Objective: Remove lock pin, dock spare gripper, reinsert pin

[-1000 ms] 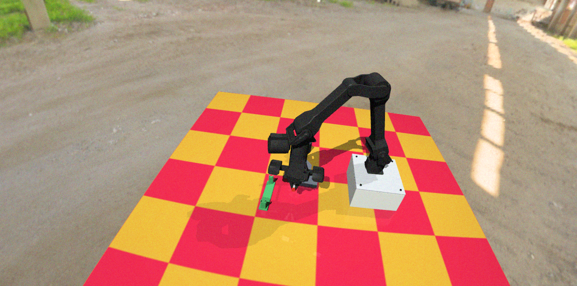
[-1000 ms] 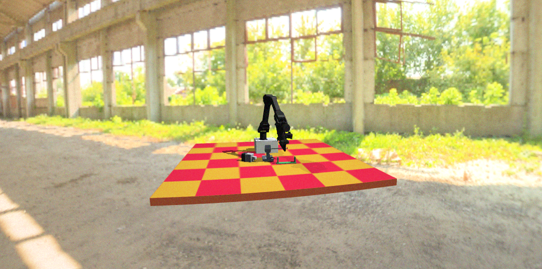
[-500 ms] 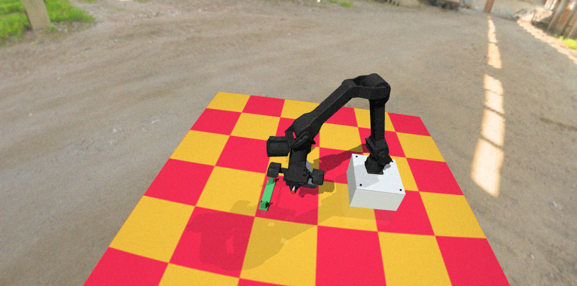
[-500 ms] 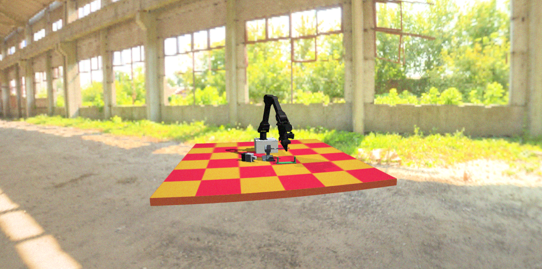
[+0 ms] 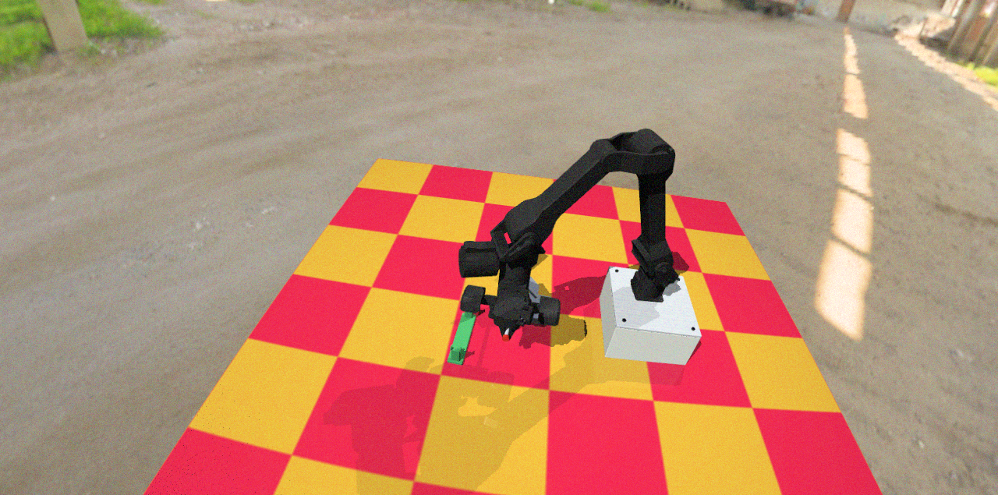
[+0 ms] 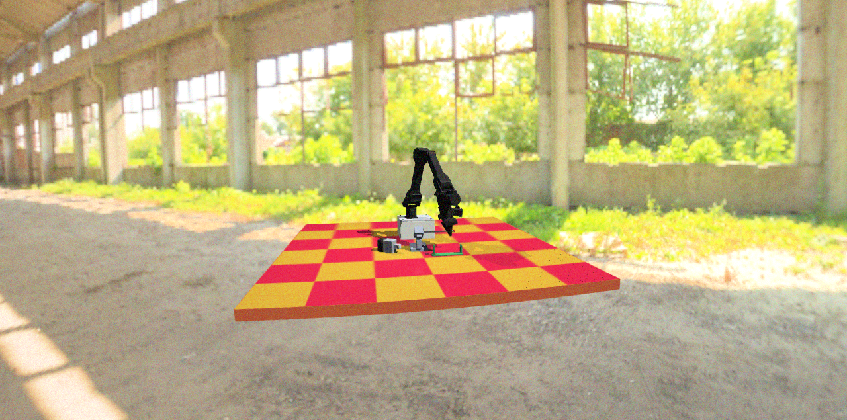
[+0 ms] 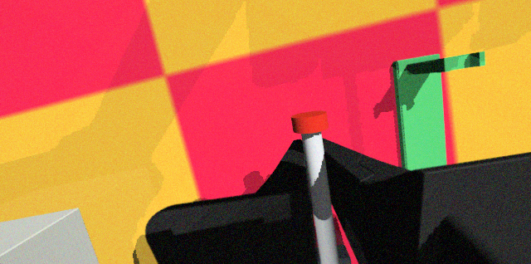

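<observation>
Right now my gripper tip is 90 mm short of the green cradle, 40 mm to the left of it and 40 mm above it. The rest, counted from my gripper tip: spare gripper: 30 mm behind, 290 mm to the right, 30 mm below; then grey mount: 30 mm behind, 150 mm to the right, 10 mm below.
</observation>
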